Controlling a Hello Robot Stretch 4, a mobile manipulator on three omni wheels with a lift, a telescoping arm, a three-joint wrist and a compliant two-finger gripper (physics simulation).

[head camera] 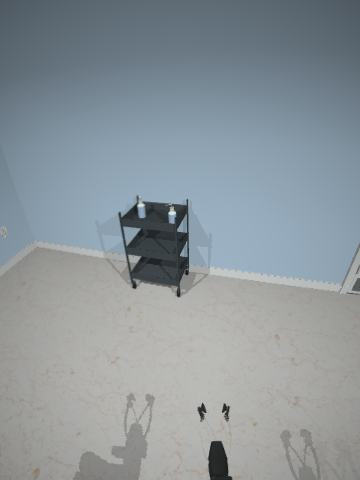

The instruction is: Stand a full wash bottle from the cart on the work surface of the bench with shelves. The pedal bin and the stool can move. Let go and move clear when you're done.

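Places are measured from the robot's base along level axes (x ahead, y left, z up), in metres.
Pixels of known places: end effector, tool point: [213, 408].
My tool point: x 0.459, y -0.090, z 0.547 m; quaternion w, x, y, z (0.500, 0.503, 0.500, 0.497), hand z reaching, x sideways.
Behind a point stands the place of what it marks.
A dark three-tier cart [150, 224] @(z 0.676, x 1.649, y 0.261 m) stands against the blue wall, left of the middle of the view. Two wash bottles with bluish bodies and white tops stand upright on its top tier. One bottle [141, 209] @(z 0.712, x 1.835, y 0.351 m) is at the left, the other bottle [172, 216] @(z 0.721, x 1.679, y 0.098 m) is at the right near the front corner. How full each is cannot be told at this size. My gripper [214, 412] @(z 0.547, x 0.459, y -0.090 m) is open and empty in the lower part of the view, well apart from the cart. The bench with shelves, the pedal bin and the stool do not show in this view.
The blue wall [280, 200] @(z 0.792, x 1.778, y -0.728 m) runs behind the cart, with a white baseboard [270, 279] @(z 0.014, x 1.752, y -0.775 m) along its foot. Part of a white frame [353, 272] @(z 0.224, x 1.561, y -1.428 m) shows at the right edge. A small pale fitting [4, 231] @(z 0.379, x 2.140, y 1.950 m) is on the left wall. Shadows of the robot lie on the floor.
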